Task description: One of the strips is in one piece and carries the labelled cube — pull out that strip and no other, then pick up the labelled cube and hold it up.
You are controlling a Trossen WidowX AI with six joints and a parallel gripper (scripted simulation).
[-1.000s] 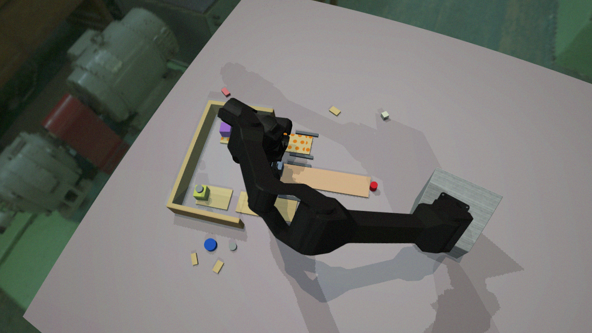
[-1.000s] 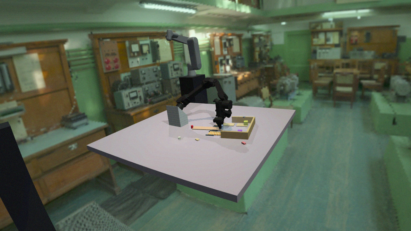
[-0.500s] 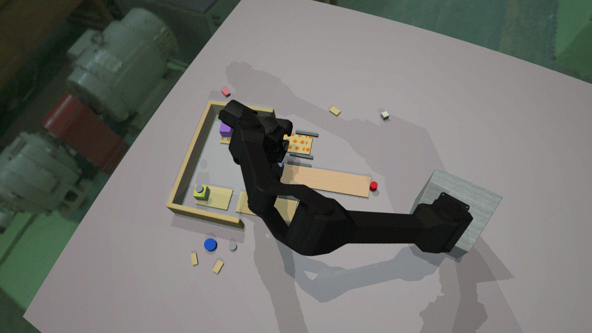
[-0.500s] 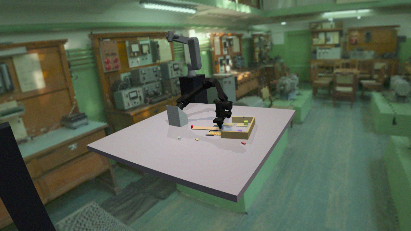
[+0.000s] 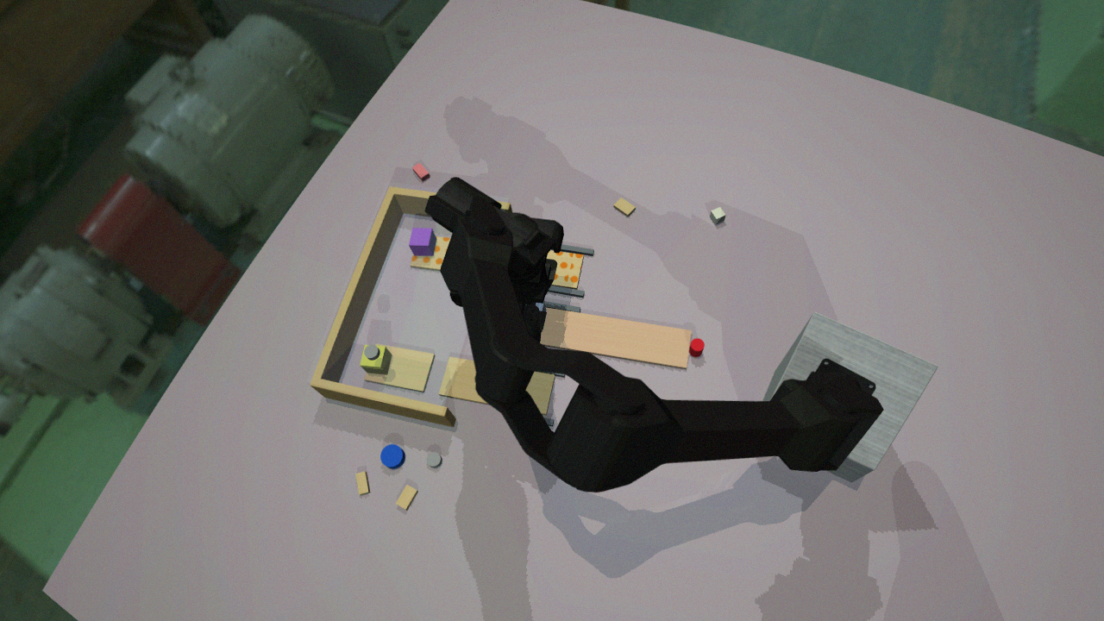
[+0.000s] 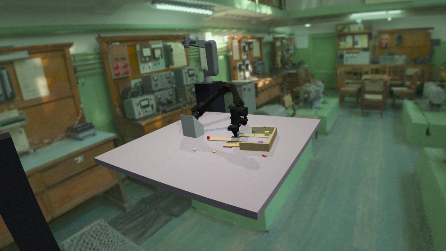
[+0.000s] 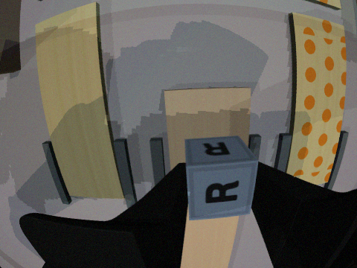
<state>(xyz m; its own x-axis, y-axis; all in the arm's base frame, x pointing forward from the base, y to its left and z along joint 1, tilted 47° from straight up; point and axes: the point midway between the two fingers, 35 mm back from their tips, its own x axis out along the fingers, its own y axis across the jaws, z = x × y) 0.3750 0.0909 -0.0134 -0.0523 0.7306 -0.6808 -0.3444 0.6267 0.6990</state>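
Now: the one-piece strip 8 cm behind my gripper tip, 3 cm to the right of it and 3 cm below it. The rest, counted from my gripper tip: blue disc 6 cm ahead, 25 cm to the left, 3 cm below; red knob 21 cm behind, 8 cm to the right, 2 cm below; white cube 14 cm behind, 28 cm to the right, 3 cm below.
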